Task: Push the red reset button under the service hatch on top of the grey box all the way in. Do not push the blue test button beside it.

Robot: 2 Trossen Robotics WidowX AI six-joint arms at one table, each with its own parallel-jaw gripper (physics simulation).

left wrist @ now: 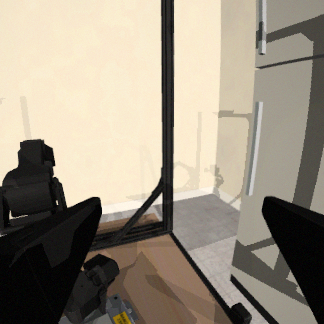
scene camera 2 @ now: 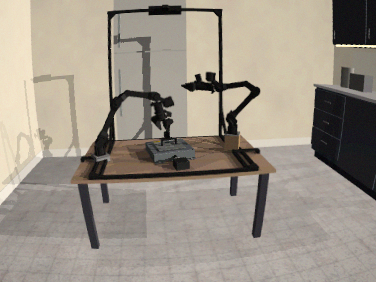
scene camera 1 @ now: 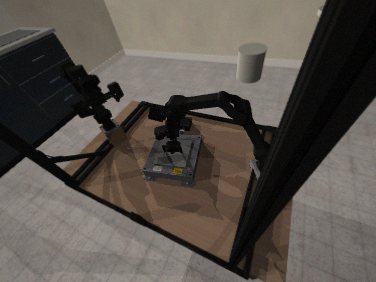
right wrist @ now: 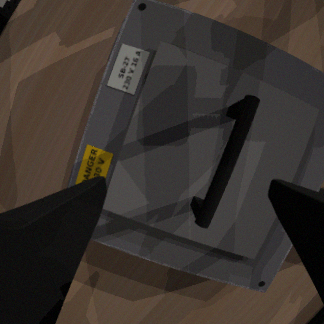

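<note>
The grey box (scene camera 1: 195, 152) (scene camera 2: 175, 154) (left wrist: 116, 302) (right wrist: 300, 90) lies on the table. Its hatch (right wrist: 165, 185) lies closed on top, with a black bar handle (right wrist: 226, 160). The red and blue buttons do not show in any view. My right gripper (scene camera 1: 169, 142) (right wrist: 188, 185) is open and empty, pointing down above the box. In the right wrist view the handle appears between its fingertips, towards the right finger, and is not gripped. My left gripper (scene camera 1: 98, 99) (scene camera 2: 186, 86) (left wrist: 182, 204) is open and empty, held high beside the box.
A yellow danger label (scene camera 1: 177, 171) (left wrist: 121, 318) (right wrist: 95, 162) and a white label (scene camera 1: 157, 169) (right wrist: 128, 69) are on the box. A black frame (scene camera 1: 134, 216) runs around the wooden table (scene camera 1: 210, 220), with tall posts (scene camera 2: 220, 60). A small black block (scene camera 2: 181, 163) stands at the near edge in scene camera 2.
</note>
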